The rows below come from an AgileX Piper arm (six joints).
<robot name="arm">
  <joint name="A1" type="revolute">
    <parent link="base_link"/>
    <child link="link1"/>
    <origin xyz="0 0 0.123" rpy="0 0 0"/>
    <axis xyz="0 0 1"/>
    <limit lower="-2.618" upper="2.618"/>
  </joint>
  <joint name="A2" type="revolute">
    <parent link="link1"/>
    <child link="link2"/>
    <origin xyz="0 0 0" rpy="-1.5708 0 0"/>
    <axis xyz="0 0 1"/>
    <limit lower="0" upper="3.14"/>
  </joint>
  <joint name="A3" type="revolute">
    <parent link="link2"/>
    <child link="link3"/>
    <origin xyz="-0.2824 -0.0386 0" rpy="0 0 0"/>
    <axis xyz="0 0 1"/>
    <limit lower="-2.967" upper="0"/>
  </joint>
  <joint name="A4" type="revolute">
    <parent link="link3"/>
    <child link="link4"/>
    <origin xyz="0.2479 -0.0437 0" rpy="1.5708 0 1.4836"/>
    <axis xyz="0 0 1"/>
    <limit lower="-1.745" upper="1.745"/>
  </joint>
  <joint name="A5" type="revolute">
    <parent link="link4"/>
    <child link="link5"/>
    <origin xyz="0 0 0" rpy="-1.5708 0 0"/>
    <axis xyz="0 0 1"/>
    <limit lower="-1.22" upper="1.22"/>
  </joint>
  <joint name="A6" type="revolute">
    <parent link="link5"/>
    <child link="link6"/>
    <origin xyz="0 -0.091 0" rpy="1.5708 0 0"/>
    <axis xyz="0 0 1"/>
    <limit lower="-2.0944" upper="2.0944"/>
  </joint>
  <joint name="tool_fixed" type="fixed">
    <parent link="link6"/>
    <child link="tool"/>
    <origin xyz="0 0 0" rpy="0 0 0"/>
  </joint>
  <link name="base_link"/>
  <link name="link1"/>
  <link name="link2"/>
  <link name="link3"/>
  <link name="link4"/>
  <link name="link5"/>
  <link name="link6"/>
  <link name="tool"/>
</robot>
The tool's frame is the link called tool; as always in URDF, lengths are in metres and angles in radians.
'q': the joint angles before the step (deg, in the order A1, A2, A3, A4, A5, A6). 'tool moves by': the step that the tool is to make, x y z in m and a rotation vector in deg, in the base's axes. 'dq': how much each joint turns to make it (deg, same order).
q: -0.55, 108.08, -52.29, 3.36, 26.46, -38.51
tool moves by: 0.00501, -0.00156, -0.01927, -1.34, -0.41, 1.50
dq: 0.00, 3.70, -0.04, -1.97, -4.08, -0.04
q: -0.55, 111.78, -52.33, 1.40, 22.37, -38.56
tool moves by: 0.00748, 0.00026, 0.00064, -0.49, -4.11, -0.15
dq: 0.20, 0.34, -0.25, -1.41, -4.21, 1.52
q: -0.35, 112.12, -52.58, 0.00, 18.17, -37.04
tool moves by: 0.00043, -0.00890, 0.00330, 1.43, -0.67, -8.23
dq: -1.34, -0.53, -0.07, -2.28, 0.01, 9.17
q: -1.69, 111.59, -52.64, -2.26, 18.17, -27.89
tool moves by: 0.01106, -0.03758, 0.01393, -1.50, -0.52, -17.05
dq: -4.81, 0.00, -4.48, -12.68, 5.20, 22.83
